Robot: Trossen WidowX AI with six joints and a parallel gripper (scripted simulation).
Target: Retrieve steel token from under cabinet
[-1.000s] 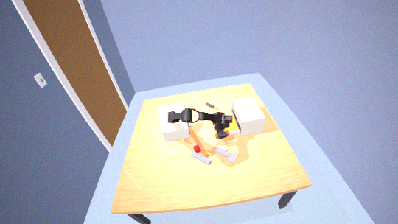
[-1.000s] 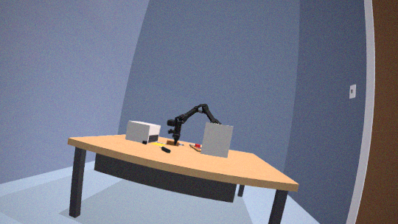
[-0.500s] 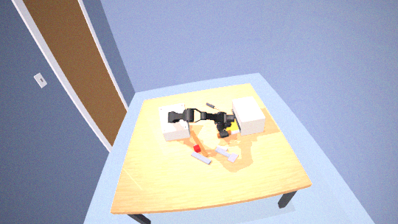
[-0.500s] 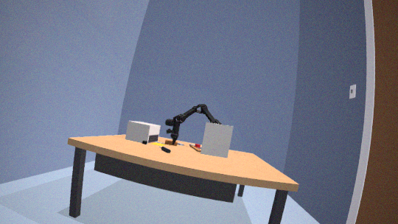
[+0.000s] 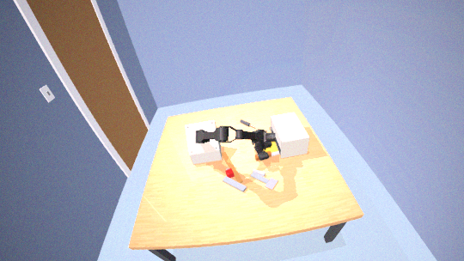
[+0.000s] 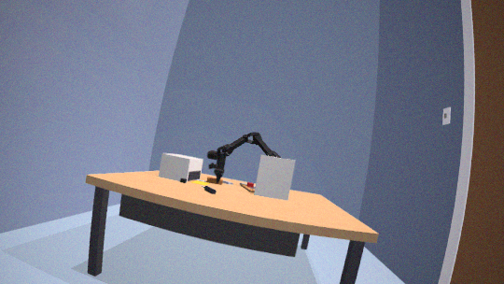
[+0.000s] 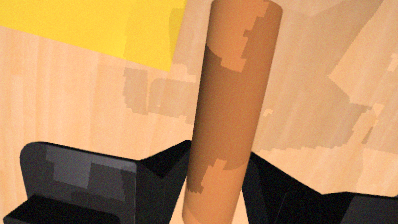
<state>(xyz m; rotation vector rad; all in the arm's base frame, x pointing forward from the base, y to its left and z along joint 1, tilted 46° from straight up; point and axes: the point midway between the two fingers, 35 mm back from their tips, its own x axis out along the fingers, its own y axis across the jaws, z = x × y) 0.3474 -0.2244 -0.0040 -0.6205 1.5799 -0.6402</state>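
My gripper tip is 21 cm past the wooden stick and 2 cm to the left of it. Also, from my gripper tip: grey bar: 22 cm behind, 16 cm to the right; then red cube: 23 cm behind, 8 cm to the right, 1 cm above; then t-shaped tool: 20 cm to the right, 3 cm behind.
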